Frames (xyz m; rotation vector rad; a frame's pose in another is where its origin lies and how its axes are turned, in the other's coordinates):
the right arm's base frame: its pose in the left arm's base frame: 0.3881 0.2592 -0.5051 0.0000 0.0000 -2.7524
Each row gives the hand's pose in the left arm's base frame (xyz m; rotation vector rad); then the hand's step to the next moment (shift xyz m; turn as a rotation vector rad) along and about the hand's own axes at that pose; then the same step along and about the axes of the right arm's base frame.
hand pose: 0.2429 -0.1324 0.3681 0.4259 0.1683 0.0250
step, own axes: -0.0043 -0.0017 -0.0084 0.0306 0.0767 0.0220
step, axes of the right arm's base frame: 0.0046 -0.0037 -0.0076 -0.0559 -0.0448 0.0466
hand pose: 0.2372 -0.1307 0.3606 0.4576 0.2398 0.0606
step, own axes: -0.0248 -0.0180 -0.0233 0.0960 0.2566 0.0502
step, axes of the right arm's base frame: 0.0308 -0.0030 -0.0229 -0.1795 -0.1631 0.1370
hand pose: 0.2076 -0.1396 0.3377 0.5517 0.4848 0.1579
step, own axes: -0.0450 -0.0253 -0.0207 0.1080 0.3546 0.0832
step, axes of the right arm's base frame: 0.0544 0.0035 -0.0110 -0.2293 -0.2189 0.2094
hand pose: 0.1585 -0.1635 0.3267 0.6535 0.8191 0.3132
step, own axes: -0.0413 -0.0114 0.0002 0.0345 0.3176 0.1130
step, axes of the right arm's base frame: 0.0358 0.0170 0.0164 -0.1770 -0.1570 0.2426
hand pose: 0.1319 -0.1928 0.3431 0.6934 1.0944 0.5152
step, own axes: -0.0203 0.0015 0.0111 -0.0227 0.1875 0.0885
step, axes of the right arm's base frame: 0.0036 0.0154 0.0169 -0.0947 -0.0589 0.1762
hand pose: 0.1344 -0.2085 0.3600 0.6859 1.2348 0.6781
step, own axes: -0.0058 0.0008 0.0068 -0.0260 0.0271 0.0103
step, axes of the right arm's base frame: -0.0033 0.0064 0.0054 -0.0007 0.0050 0.0386
